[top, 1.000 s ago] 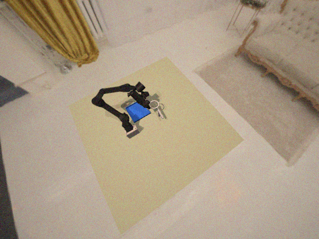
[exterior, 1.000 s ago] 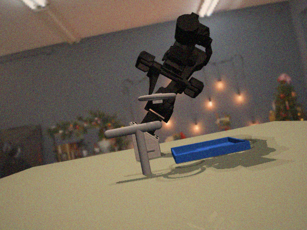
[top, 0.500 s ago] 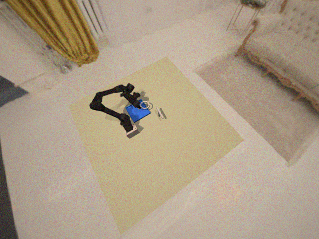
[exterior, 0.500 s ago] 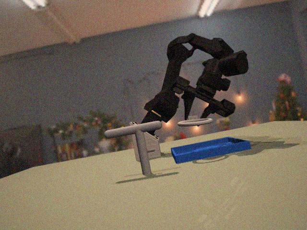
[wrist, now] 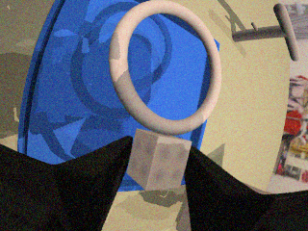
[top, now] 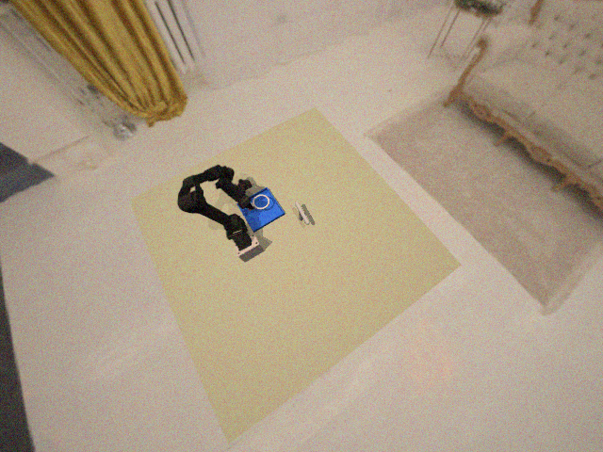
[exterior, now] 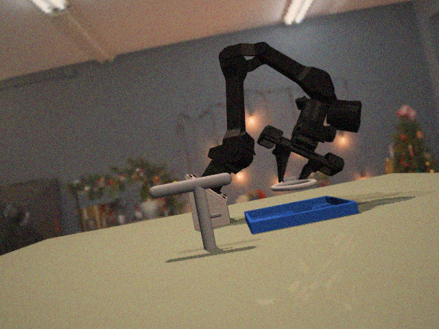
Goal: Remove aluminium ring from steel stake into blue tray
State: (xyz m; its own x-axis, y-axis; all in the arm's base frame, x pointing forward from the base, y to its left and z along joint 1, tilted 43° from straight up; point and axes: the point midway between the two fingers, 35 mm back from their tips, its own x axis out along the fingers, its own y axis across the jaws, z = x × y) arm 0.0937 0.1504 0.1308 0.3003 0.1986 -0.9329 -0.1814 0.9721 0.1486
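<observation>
The aluminium ring is 4 cm ahead of my gripper tip and 1 cm to the left of it. From my gripper tip the other things lie so: blue tray 5 cm below, 4 cm ahead.
</observation>
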